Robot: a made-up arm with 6 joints. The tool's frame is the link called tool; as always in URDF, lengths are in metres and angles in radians. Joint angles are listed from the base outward.
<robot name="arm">
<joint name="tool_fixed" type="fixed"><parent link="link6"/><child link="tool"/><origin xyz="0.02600 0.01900 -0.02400"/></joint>
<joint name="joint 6" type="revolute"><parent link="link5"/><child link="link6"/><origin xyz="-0.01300 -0.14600 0.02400"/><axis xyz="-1 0 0"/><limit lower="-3.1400" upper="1.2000"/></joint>
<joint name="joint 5" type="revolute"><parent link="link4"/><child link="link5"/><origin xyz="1.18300 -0.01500 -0.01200"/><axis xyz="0 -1 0"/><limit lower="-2.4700" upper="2.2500"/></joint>
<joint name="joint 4" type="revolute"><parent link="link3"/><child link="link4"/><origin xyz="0.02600 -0.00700 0.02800"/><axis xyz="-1 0 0"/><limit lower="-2.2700" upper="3.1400"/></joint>
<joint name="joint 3" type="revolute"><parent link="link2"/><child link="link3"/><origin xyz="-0.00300 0.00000 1.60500"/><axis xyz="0 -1 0"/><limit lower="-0.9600" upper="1.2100"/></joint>
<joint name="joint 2" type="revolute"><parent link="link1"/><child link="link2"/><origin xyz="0.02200 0.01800 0.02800"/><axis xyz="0 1 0"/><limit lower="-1.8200" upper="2.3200"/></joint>
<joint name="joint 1" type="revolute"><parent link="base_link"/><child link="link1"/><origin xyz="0.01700 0.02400 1.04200"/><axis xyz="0 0 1"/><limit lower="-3.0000" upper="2.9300"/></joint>
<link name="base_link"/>
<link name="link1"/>
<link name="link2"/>
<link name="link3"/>
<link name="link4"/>
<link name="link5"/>
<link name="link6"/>
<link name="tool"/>
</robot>
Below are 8 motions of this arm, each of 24 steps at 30 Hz.
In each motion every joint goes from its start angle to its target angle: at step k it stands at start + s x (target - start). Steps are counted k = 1, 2, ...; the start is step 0. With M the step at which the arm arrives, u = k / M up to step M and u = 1 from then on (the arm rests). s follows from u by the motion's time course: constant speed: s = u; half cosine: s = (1 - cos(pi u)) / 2; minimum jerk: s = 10 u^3 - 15 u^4 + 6 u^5.
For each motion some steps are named. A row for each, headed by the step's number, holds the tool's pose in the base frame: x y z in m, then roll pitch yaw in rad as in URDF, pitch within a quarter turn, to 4 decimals.
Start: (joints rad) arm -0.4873 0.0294 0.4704 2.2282 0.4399 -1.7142
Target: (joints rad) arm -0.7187 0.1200 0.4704 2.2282 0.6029 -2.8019
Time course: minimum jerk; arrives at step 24
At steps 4, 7, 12, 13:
4: 1.0521 -0.3927 3.2895 -0.5785 -0.1445 -0.1435
7: 1.0605 -0.4281 3.2782 -0.4496 -0.1214 -0.1571
12: 1.0769 -0.5382 3.2462 -0.0631 -0.0534 -0.1971
13: 1.0788 -0.5638 3.2393 0.0239 -0.0383 -0.2059

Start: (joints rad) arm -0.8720 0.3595 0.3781 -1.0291 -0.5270 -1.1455
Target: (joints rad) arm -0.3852 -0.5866 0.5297 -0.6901 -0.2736 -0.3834
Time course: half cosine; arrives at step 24
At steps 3, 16, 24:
3: 1.1298 -1.3505 2.5882 2.1665 0.2090 -0.4092
16: 0.2703 -0.2096 3.4468 1.1641 -0.5783 -0.2270
24: -0.2710 0.0456 3.4770 0.8402 -0.8845 -0.1103

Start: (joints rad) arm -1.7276 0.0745 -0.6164 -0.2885 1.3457 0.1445
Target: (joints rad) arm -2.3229 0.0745 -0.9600 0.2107 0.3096 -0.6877
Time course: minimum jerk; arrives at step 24
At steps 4, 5, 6, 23, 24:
4: -0.2968 -0.9944 1.8774 0.1304 -0.5735 -2.0614
5: -0.3130 -0.9824 1.8699 0.1344 -0.5380 -2.0526
6: -0.3342 -0.9658 1.8600 0.1417 -0.4895 -2.0432
23: -0.6238 -0.4925 1.6582 0.5436 0.7286 -2.2369
24: -0.6239 -0.4921 1.6581 0.5439 0.7295 -2.2373

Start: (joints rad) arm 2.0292 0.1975 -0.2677 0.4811 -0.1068 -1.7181
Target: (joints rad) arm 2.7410 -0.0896 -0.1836 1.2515 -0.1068 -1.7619
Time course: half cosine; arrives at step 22
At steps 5, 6, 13, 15, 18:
5: -0.6606 1.3120 2.2745 1.1185 0.5086 2.0497
6: -0.7018 1.2724 2.3037 1.0817 0.4875 2.0825
13: -0.9668 0.8326 2.5573 0.7479 0.2863 2.3933
15: -0.9982 0.6979 2.6207 0.6577 0.2292 2.4811
18: -1.0109 0.5410 2.6901 0.5537 0.1624 2.5840

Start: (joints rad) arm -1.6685 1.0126 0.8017 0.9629 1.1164 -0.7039
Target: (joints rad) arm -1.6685 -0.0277 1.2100 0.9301 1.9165 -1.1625
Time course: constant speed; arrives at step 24
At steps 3, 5, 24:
3: -0.2809 -2.4170 2.1951 -0.5386 -0.5565 -0.5393
5: -0.2702 -2.3009 2.4411 -0.6783 -0.6144 -0.3861
24: -0.0820 -0.2060 3.8259 -1.7113 0.1368 0.6077

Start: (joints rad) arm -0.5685 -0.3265 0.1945 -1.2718 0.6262 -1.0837
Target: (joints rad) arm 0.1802 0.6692 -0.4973 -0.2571 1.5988 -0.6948
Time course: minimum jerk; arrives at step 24
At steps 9, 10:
9: 1.0513 -0.4458 2.6672 2.2054 -0.4789 -1.1889
10: 1.1722 -0.4272 2.5308 2.0556 -0.4779 -1.1357

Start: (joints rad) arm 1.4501 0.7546 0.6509 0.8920 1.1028 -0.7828
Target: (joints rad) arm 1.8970 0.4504 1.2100 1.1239 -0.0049 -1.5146
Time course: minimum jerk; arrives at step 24
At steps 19, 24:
19: -0.4212 1.5327 3.4149 0.3057 -0.7320 1.9483
24: -0.4410 1.4438 3.4764 0.3949 -0.7575 1.8909

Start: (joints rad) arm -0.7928 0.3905 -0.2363 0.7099 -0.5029 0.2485
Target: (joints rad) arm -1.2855 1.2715 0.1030 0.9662 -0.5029 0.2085
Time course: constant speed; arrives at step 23
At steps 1, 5, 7, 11, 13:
1: 1.1161 -1.3076 1.8805 -1.4018 0.9590 -1.4014
5: 1.0964 -1.5143 1.6713 -1.5463 1.0146 -1.5849
7: 1.0700 -1.6113 1.5569 -1.6258 1.0398 -1.6833
11: 0.9859 -1.7863 1.3107 -1.8006 1.0839 -1.8946
13: 0.9294 -1.8615 1.1801 -1.8960 1.1024 -2.0077

